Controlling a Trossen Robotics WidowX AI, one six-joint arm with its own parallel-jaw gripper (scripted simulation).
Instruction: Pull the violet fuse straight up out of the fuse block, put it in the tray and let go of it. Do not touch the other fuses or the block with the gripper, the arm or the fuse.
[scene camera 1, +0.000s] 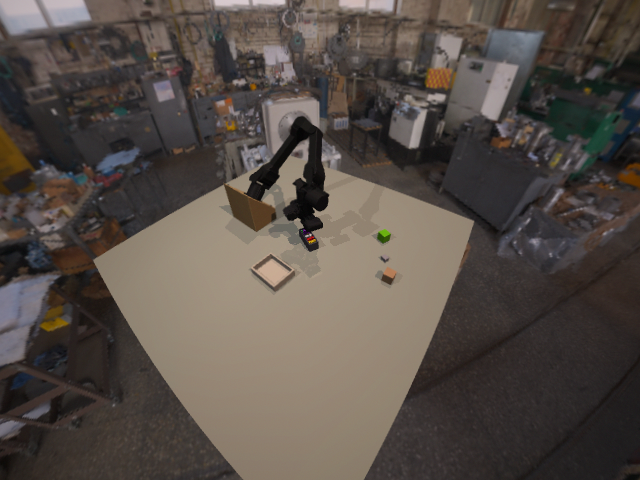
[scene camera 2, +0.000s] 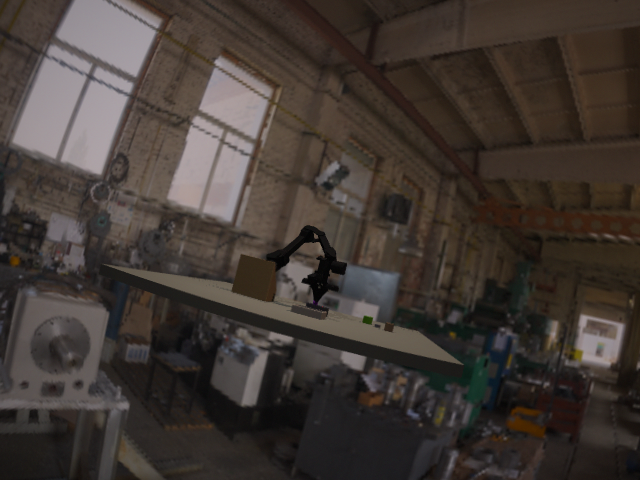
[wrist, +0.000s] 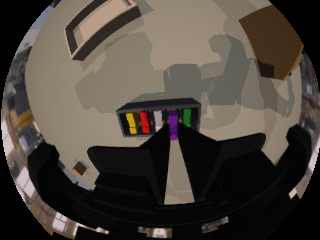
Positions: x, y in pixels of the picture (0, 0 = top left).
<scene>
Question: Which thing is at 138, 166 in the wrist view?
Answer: The gripper.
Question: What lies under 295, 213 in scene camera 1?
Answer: The gripper.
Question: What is the gripper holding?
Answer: A violet fuse.
</scene>
